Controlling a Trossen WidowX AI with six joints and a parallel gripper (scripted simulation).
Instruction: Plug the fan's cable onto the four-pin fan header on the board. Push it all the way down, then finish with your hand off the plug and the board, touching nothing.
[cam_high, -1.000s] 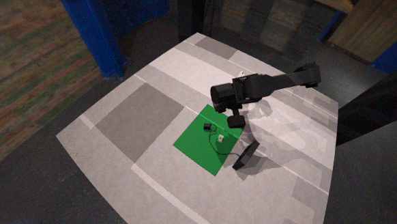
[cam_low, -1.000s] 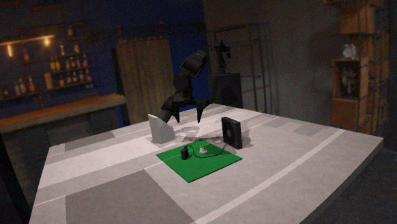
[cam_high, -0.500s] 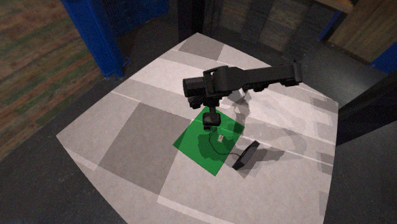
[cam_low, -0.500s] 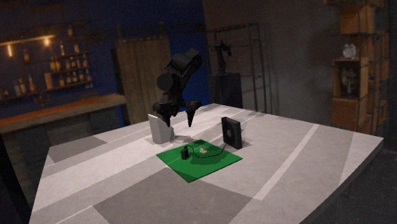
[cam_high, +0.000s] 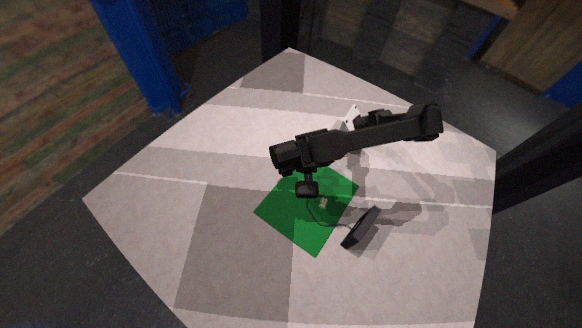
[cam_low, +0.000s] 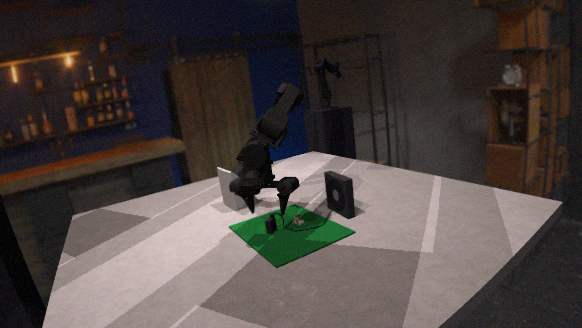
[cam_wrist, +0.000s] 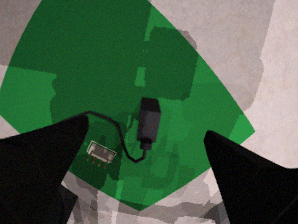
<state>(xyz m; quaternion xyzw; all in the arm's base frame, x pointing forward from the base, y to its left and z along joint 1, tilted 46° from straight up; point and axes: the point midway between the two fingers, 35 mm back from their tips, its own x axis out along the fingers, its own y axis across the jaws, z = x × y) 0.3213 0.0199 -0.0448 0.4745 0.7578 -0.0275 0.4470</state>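
The black plug is 1 cm behind my gripper tip, 1 cm to the left of it and 4 cm below it. From my gripper tip the other things lie so: white four-pin header: 1 cm behind, 9 cm to the left, 6 cm below; black fan: 1 cm ahead, 22 cm to the left; green board: 1 cm ahead, 5 cm to the left, 8 cm below.
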